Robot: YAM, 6 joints.
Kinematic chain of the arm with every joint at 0, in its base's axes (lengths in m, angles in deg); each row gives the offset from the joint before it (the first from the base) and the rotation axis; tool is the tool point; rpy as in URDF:
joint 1: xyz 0 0 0.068 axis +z
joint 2: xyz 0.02 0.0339 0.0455 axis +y
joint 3: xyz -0.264 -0.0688 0 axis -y
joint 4: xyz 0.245 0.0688 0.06 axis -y
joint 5: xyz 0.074 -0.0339 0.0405 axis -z
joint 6: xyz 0.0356 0 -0.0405 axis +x
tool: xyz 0 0 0 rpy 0 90 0
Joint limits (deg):
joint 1: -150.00..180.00
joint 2: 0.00..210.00
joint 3: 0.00..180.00
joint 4: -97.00..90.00
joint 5: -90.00..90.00
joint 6: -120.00..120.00
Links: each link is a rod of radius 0.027 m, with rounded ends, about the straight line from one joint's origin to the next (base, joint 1, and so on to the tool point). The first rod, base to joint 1, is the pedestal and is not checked.
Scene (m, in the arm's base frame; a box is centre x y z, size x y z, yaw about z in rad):
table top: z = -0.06
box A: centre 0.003 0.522 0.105 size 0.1 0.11 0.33 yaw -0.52
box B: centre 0.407 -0.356 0 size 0.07 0.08 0.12 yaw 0.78
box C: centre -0.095 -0.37 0 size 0.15 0.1 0.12 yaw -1.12
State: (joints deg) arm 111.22 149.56 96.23 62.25 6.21 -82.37
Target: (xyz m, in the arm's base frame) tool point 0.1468 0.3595 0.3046
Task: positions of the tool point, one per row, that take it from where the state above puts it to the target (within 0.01 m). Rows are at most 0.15 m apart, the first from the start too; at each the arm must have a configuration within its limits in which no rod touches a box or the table.
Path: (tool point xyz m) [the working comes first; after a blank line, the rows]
Joints at the target: 68.88 103.32 59.23 78.56 12.04 -82.37
Straight joint move there: touches box A.

1: -0.2070 0.5071 0.1928
2: -0.2118 0.4857 0.2809
3: -0.2090 0.4509 0.3651
4: -0.1075 0.4621 0.3510
5: -0.0104 0.4486 0.3361
6: 0.0761 0.4130 0.3205
7: 0.1468 0.3595 0.3046

